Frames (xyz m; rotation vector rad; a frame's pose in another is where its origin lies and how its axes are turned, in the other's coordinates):
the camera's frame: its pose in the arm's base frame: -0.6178 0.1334 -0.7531 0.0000 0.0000 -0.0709
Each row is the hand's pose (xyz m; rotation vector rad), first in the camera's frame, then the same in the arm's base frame.
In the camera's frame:
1: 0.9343 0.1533 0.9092 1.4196 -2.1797 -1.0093
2: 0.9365 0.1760 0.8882 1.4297 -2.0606 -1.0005
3: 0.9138 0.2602 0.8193 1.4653 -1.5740 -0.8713
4: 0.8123 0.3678 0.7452 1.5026 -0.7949 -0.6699
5: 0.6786 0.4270 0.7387 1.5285 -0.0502 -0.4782
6: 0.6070 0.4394 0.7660 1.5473 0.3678 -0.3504
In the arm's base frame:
1: 0.3250 0.2201 0.1561 1.3509 -2.2443 -1.0334
2: 0.3288 0.2426 0.1351 1.3651 -2.1246 -1.0284
3: 0.3121 0.3282 0.0662 1.4168 -1.6344 -0.9118
4: 0.2185 0.4427 -0.0079 1.4799 -0.8514 -0.7226
5: 0.0893 0.5113 -0.0144 1.5305 -0.1047 -0.5346
6: 0.0188 0.5287 0.0129 1.5630 0.3135 -0.4056

